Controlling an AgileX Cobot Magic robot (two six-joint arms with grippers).
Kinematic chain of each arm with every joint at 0, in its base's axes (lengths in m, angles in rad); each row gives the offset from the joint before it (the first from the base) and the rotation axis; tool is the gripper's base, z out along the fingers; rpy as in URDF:
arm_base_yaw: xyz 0 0 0.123 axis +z
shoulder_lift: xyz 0 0 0 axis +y
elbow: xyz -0.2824 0 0.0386 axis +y
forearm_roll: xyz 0.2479 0 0.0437 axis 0.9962 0 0.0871
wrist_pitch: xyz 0 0 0 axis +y
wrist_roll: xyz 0.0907 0 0.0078 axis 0.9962 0 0.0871
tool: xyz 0 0 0 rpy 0 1.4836 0
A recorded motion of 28 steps. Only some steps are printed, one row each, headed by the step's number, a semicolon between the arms.
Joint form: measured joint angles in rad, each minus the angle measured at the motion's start. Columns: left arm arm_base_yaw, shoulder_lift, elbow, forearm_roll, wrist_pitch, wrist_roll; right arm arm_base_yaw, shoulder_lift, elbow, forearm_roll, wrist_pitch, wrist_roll.
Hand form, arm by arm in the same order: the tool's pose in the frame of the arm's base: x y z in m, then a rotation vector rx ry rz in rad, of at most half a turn. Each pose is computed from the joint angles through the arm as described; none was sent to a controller.
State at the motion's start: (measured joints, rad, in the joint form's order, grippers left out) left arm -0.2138 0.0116 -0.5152 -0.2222 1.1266 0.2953; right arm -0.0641 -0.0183 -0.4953 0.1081 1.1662 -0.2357
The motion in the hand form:
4: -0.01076 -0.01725 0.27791 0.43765 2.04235 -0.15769; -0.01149 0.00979 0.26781 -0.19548 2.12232 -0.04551
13: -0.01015 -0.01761 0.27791 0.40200 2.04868 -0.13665; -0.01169 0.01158 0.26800 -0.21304 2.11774 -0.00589
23: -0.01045 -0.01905 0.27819 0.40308 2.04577 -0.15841; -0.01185 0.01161 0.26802 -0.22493 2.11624 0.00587
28: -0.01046 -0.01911 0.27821 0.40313 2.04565 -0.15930; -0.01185 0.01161 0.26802 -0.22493 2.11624 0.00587
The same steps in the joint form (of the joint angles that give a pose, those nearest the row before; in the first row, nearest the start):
4: 0.1059 0.0000 0.0000 -0.0023 0.0000 0.0000; 0.0000 0.0000 0.0000 0.0000 0.0000 0.0000
13: 0.1405 0.0000 0.0000 -0.0022 0.0000 0.0000; 0.0164 0.0000 0.0000 0.0238 0.0000 0.0023
23: 0.1406 0.0000 0.0000 -0.0204 0.0000 0.0000; 0.0296 0.0000 0.0000 0.0260 0.0000 0.0045
28: 0.1406 0.0000 0.0000 -0.0212 0.0000 0.0000; 0.0296 0.0000 0.0000 0.0260 0.0000 0.0045

